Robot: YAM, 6 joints.
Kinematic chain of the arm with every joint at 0, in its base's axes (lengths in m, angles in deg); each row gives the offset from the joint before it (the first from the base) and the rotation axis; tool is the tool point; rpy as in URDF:
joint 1: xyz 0 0 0.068 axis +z
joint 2: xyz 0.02 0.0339 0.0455 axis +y
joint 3: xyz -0.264 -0.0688 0 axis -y
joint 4: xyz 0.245 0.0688 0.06 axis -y
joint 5: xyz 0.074 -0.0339 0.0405 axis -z
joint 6: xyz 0.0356 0 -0.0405 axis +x
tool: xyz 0 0 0 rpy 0 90 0
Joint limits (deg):
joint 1: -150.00..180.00
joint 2: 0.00..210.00
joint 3: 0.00..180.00
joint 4: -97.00..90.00
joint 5: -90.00..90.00
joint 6: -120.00..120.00
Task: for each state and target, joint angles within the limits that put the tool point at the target. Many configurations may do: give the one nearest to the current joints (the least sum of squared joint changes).
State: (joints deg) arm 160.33 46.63 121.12 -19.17 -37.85 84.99
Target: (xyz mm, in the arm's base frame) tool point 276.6 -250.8 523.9
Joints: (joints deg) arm 141.33 22.55 133.17 -16.99 -40.19 84.99
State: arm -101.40 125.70 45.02 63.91 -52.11 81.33
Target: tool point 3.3 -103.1 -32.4
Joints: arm -103.84 142.56 5.41 52.23 -51.50 81.33
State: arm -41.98 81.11 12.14 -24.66 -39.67 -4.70
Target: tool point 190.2 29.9 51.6
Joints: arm 1.77 100.69 25.74 -14.76 -42.40 -4.70
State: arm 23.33 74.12 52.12 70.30 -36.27 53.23
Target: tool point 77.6 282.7 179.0
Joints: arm 70.08 92.55 28.06 62.80 -41.04 53.23
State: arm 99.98 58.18 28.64 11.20 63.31 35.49
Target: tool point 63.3 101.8 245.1
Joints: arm 74.76 24.82 16.64 5.59 74.51 35.49
